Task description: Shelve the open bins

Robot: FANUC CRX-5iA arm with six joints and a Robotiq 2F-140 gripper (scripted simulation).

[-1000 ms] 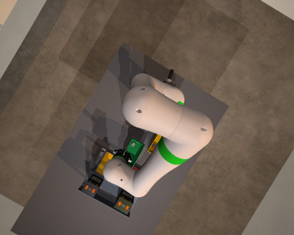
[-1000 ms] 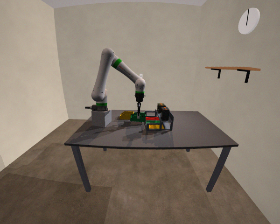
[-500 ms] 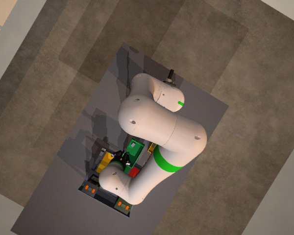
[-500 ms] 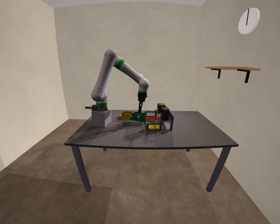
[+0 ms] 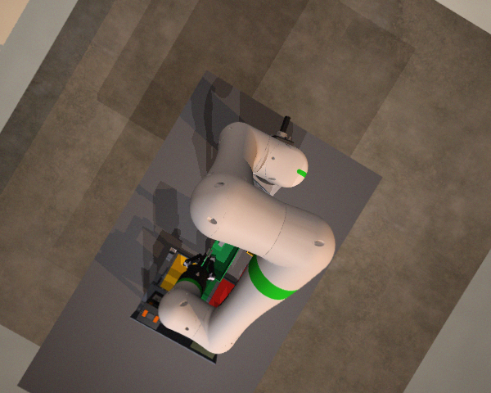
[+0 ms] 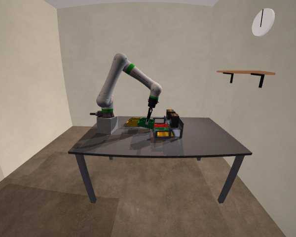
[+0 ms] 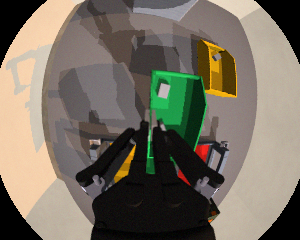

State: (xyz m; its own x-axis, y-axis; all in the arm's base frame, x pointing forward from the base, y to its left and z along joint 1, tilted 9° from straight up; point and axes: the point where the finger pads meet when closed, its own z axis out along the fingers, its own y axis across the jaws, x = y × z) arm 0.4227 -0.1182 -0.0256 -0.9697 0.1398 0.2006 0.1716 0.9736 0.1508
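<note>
My gripper is now 50 mm to the right of the green bin and 40 mm above it. From my hand the other things lie so: yellow-marked place: 160 mm ahead, 100 mm to the right, 110 mm below; red mark: 200 mm ahead, 120 mm to the left, 110 mm below; yellow bin: 120 mm behind, 210 mm to the left, 80 mm below.
</note>
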